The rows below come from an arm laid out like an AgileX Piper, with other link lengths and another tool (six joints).
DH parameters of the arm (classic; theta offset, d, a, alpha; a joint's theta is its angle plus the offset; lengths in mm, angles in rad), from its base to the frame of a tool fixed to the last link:
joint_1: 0 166.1 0 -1.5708
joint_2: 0.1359 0 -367.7 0
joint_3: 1.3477 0 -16.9 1.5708
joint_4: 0 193.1 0 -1.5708
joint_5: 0 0 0 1.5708
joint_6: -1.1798 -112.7 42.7 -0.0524
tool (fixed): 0 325 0 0
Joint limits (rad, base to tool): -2.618..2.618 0..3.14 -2.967..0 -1.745..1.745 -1.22..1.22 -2.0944..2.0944
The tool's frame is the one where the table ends.
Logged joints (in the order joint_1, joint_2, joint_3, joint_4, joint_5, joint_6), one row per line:
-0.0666, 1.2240, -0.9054, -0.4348, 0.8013, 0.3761
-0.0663, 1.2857, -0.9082, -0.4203, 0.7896, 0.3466
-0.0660, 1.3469, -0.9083, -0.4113, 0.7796, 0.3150
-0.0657, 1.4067, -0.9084, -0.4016, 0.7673, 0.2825
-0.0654, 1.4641, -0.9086, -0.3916, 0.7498, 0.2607
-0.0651, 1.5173, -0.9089, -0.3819, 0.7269, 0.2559
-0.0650, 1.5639, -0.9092, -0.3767, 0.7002, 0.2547
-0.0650, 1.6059, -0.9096, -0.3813, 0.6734, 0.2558
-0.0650, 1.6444, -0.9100, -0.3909, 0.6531, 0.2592
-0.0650, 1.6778, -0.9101, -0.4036, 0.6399, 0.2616
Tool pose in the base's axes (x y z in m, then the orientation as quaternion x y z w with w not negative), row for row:
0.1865, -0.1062, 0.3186, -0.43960, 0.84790, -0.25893, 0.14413
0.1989, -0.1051, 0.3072, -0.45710, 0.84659, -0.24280, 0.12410
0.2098, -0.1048, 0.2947, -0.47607, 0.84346, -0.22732, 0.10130
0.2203, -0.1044, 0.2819, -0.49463, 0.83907, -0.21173, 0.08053
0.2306, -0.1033, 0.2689, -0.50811, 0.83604, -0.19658, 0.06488
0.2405, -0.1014, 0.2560, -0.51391, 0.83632, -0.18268, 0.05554
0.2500, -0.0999, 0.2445, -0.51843, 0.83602, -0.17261, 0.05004
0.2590, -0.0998, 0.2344, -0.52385, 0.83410, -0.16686, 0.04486
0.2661, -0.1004, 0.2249, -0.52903, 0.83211, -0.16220, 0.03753
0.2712, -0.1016, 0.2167, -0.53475, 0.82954, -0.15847, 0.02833
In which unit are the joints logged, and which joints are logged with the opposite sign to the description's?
The joints are logged in radians. Opposite sign: none.
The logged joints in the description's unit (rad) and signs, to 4 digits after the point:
-0.0666, 1.2240, -0.9054, -0.4348, 0.8013, 0.3761
-0.0663, 1.2857, -0.9082, -0.4203, 0.7896, 0.3466
-0.0660, 1.3469, -0.9083, -0.4113, 0.7796, 0.3150
-0.0657, 1.4067, -0.9084, -0.4016, 0.7673, 0.2825
-0.0654, 1.4641, -0.9086, -0.3916, 0.7498, 0.2607
-0.0651, 1.5173, -0.9089, -0.3819, 0.7269, 0.2559
-0.0650, 1.5639, -0.9092, -0.3767, 0.7002, 0.2547
-0.0650, 1.6059, -0.9096, -0.3813, 0.6734, 0.2558
-0.0650, 1.6444, -0.9100, -0.3909, 0.6531, 0.2592
-0.0650, 1.6778, -0.9101, -0.4036, 0.6399, 0.2616

